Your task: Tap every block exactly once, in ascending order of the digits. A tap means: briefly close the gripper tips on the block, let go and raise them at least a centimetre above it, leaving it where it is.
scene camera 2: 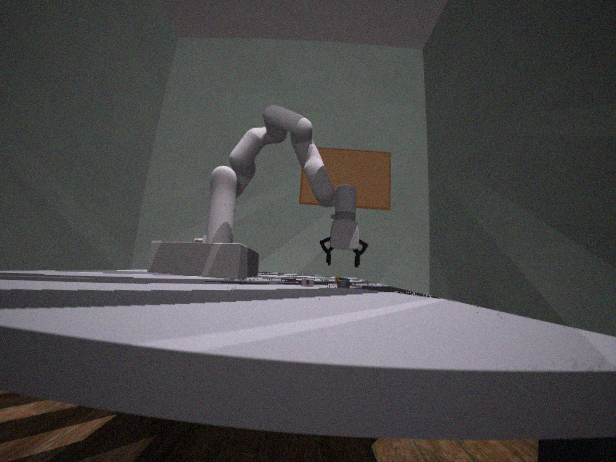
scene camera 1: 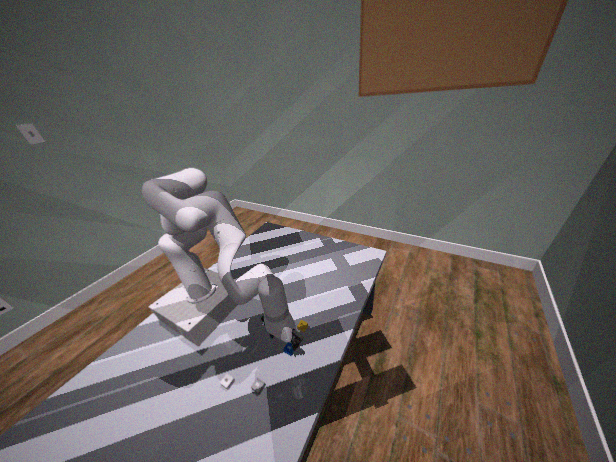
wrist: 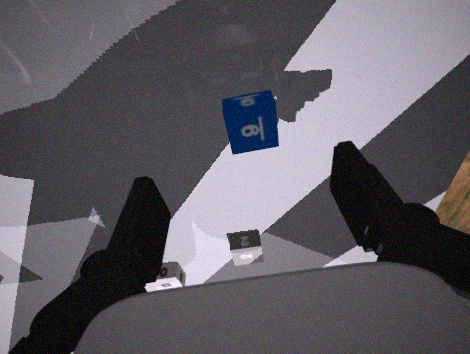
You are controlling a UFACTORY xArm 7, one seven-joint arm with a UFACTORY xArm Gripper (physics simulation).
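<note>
My gripper is wide open and empty, its tips above the table. A blue block lies just beyond the fingertip line in the wrist view; its top has a sideways 6 or 9 with a bar, and I cannot tell which. A grey block marked 2 and a whitish block marked 0 sit apart, nearer the wrist; the left finger and gripper body border the 0 block. A yellow block sits beyond the blue one; its digit is unreadable.
The striped table carries strong shadows. The arm's base box stands at the left. The table's long edge runs to the right of the blocks, with wooden floor beyond it.
</note>
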